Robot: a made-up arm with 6 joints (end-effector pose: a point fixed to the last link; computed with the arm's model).
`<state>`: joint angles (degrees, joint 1 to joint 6).
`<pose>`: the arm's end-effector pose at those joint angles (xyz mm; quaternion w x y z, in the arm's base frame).
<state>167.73 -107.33 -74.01 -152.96 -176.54 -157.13</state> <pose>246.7 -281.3 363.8 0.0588 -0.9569 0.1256 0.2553</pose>
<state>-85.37 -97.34 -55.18 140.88 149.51 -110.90</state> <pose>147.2 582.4 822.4 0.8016 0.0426 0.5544 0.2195</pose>
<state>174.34 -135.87 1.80 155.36 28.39 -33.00</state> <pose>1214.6 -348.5 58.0 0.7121 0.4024 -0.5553 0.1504</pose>
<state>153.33 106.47 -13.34 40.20 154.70 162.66</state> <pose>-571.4 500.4 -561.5 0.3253 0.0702 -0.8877 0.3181</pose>
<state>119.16 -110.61 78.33 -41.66 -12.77 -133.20</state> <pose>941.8 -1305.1 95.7 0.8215 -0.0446 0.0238 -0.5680</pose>
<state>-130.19 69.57 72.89 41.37 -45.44 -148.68</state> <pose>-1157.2 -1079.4 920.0 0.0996 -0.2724 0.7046 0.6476</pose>
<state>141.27 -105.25 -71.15 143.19 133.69 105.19</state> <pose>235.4 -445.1 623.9 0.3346 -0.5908 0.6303 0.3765</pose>
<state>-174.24 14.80 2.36 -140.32 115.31 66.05</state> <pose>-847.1 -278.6 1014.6 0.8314 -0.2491 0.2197 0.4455</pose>
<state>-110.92 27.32 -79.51 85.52 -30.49 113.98</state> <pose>-192.6 -449.3 522.9 0.4894 -0.2748 0.4358 0.7036</pose>
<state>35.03 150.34 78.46 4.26 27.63 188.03</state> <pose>721.8 201.9 -1099.1 0.1970 0.8626 0.3295 -0.3294</pose>
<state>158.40 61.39 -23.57 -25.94 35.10 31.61</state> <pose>-662.8 503.9 161.9 0.2389 -0.4651 -0.0465 0.8511</pose>
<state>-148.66 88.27 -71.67 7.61 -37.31 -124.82</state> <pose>-426.2 30.2 145.0 0.8270 -0.4498 -0.2792 0.1893</pose>
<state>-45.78 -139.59 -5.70 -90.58 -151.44 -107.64</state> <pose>-636.6 657.8 297.5 0.8636 0.3697 0.2903 -0.1825</pose>
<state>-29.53 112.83 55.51 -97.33 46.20 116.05</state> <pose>928.3 -489.2 -698.9 0.6521 -0.1651 0.5959 -0.4387</pose>
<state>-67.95 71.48 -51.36 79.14 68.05 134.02</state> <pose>241.9 -722.6 -12.9 0.5887 -0.7517 -0.0303 0.2957</pose>
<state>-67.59 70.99 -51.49 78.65 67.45 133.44</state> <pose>245.0 -723.1 -5.8 0.5886 -0.7497 -0.0261 0.3013</pose>
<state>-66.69 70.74 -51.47 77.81 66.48 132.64</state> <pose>253.6 -721.8 -2.1 0.5886 -0.7453 -0.0212 0.3125</pose>
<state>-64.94 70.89 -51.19 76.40 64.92 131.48</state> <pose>270.6 -717.4 -4.1 0.5884 -0.7369 -0.0150 0.3324</pose>
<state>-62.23 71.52 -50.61 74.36 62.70 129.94</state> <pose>297.0 -708.6 -12.9 0.5873 -0.7239 -0.0069 0.3619</pose>
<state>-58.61 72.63 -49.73 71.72 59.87 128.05</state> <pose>331.9 -694.3 -28.3 0.5841 -0.7064 0.0038 0.3997</pose>
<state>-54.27 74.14 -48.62 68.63 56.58 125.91</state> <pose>372.4 -673.5 -49.2 0.5775 -0.6853 0.0174 0.4433</pose>
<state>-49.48 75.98 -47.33 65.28 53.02 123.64</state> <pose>414.9 -646.2 -74.5 0.5669 -0.6617 0.0338 0.4896</pose>
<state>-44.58 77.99 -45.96 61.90 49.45 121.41</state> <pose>455.4 -613.9 -102.0 0.5522 -0.6378 0.0520 0.5344</pose>
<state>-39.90 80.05 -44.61 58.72 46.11 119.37</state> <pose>490.6 -579.2 -129.8 0.5348 -0.6151 0.0707 0.5750</pose>
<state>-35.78 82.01 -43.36 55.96 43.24 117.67</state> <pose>518.1 -545.7 -156.2 0.5167 -0.5956 0.0880 0.6087</pose>
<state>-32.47 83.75 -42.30 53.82 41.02 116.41</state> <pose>537.4 -516.7 -179.6 0.5004 -0.5803 0.1015 0.6345</pose>
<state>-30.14 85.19 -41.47 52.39 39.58 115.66</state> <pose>548.8 -494.9 -199.1 0.4879 -0.5697 0.1100 0.6521</pose>
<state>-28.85 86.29 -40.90 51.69 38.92 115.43</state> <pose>553.3 -481.5 -214.3 0.4805 -0.5639 0.1129 0.6621</pose>
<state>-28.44 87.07 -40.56 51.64 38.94 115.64</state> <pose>552.8 -475.6 -225.4 0.4780 -0.5621 0.1104 0.6659</pose>
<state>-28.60 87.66 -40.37 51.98 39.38 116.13</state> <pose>549.0 -474.5 -234.2 0.4786 -0.5627 0.1048 0.6658</pose>
